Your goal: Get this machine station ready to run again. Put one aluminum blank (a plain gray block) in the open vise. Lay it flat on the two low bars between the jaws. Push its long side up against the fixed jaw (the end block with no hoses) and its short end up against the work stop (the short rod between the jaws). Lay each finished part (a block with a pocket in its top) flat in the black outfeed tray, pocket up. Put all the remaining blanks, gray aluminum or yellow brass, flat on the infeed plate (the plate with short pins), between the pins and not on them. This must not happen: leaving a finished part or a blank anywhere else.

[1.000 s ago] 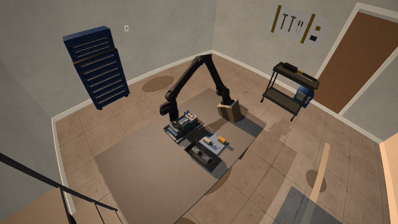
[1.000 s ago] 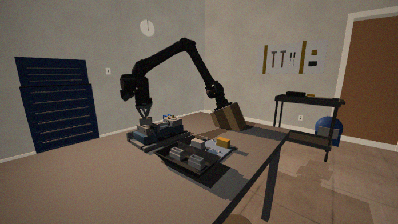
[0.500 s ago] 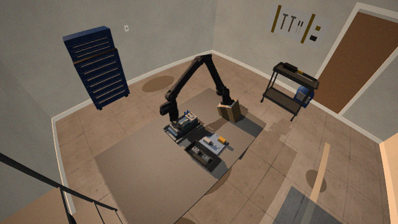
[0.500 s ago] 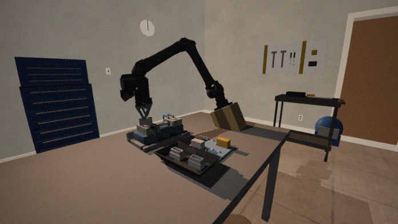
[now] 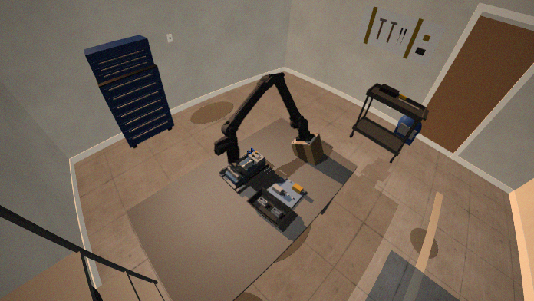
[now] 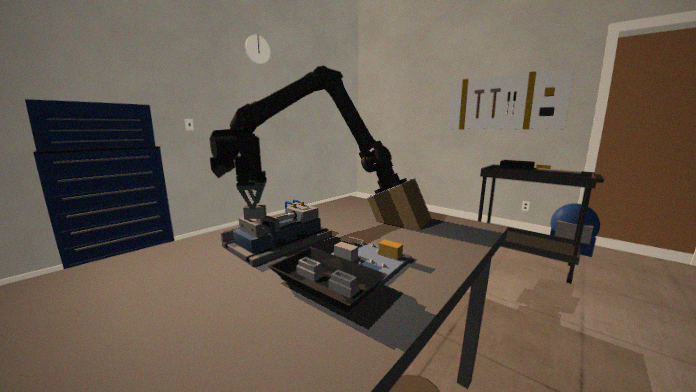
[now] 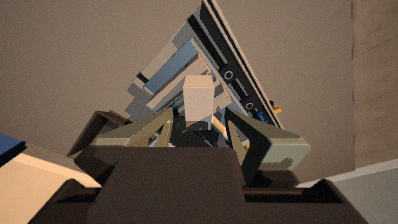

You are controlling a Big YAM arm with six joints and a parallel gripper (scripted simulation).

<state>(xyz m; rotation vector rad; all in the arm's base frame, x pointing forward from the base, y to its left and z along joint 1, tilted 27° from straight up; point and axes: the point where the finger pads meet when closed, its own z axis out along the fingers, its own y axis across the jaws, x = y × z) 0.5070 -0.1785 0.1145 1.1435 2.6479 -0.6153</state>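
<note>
Right now my hand is 7 cm past the vise, 3 cm to the right of it and 10 cm above it. Also, from my hand: yellow brass blank (17 cm behind, 37 cm to the left, 11 cm below).
</note>
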